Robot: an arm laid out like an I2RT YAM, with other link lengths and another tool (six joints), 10 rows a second.
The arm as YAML. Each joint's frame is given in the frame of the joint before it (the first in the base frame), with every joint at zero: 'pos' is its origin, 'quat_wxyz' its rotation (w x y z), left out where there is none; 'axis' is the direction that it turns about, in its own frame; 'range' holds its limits. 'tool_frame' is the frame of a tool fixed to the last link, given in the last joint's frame.
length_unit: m
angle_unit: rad
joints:
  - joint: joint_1
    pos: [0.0, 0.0, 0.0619]
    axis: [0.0, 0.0, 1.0]
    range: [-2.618, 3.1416]
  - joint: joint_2
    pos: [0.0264, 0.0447, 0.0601]
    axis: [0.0, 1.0, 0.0]
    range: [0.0, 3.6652]
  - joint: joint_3
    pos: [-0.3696, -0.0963, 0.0]
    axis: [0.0, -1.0, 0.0]
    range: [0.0, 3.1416]
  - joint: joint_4
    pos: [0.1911, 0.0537, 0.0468]
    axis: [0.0, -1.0, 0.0]
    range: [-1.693, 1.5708]
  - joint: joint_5
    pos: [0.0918, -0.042, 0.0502]
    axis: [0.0, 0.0, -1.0]
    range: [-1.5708, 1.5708]
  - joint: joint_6
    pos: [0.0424, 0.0, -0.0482]
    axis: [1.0, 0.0, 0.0]
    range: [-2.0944, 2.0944]
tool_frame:
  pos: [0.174, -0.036, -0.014]
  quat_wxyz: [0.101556, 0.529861, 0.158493, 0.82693]
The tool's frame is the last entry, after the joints.
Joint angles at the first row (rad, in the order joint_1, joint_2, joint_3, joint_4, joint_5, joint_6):
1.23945 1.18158 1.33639 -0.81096 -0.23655 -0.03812
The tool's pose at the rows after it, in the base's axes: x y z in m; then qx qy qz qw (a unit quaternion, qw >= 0):
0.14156 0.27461 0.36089 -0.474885 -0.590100 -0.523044 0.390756
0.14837 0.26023 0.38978 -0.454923 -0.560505 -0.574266 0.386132
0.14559 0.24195 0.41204 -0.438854 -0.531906 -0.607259 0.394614
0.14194 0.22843 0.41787 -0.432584 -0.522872 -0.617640 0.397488
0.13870 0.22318 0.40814 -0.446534 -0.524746 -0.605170 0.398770
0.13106 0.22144 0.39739 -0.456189 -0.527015 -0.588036 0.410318
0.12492 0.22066 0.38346 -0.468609 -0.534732 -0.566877 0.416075
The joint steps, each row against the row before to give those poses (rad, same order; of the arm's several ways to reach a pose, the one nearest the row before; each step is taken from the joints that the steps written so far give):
-0.00143 -0.04457 -0.01326 0.05434 0.09016 0.02803
-0.00172 -0.07338 -0.01267 0.05456 0.04912 0.01007
-0.00139 -0.07457 -0.00869 0.02659 0.01509 0.02150
-0.00212 -0.04346 -0.00503 -0.00805 0.00239 0.00469
0.00033 -0.00482 0.00148 -0.03801 -0.00441 0.01750
-0.00026 -0.00494 -0.01162 -0.02082 -0.02917 0.01992
-0.00010 0.00568 -0.00936 -0.02902 -0.02457 0.01082

